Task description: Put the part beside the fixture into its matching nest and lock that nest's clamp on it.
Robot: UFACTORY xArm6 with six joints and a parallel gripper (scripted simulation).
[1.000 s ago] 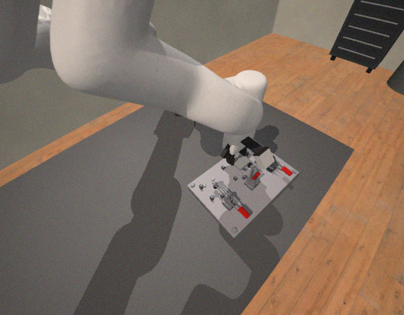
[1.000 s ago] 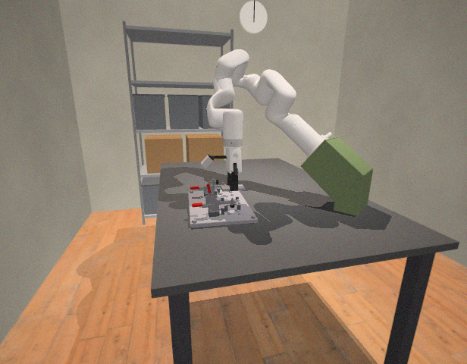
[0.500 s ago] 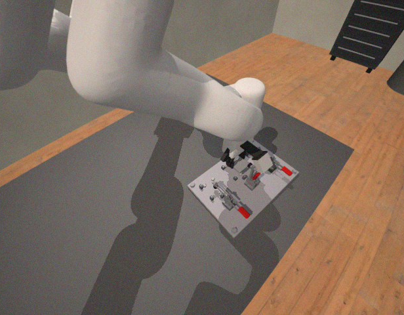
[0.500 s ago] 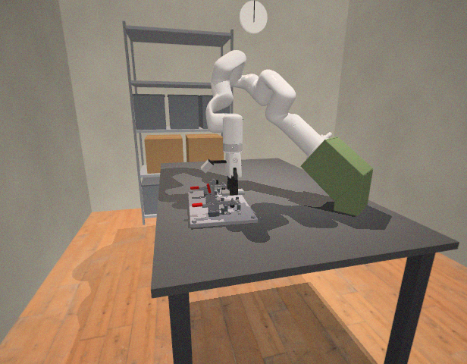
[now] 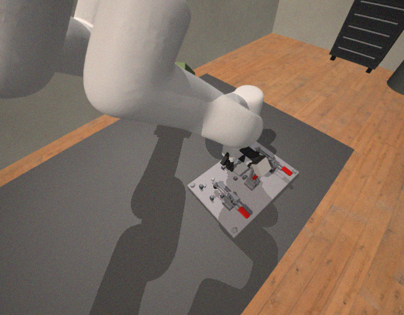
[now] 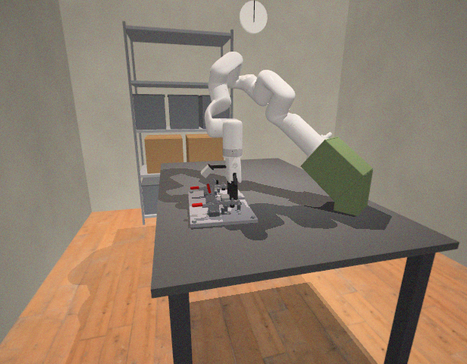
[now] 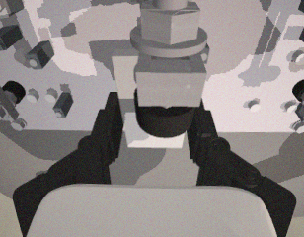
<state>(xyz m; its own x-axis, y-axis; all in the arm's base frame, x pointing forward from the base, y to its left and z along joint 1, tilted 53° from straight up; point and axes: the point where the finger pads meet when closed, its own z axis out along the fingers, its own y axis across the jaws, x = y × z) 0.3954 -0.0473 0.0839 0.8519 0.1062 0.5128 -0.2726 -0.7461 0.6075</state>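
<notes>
Now: the fixture plate 50 mm below my hand, 50 mm ahead of it and 20 mm to the right of it. The rest, counted from my hand: part 20 mm below.
</notes>
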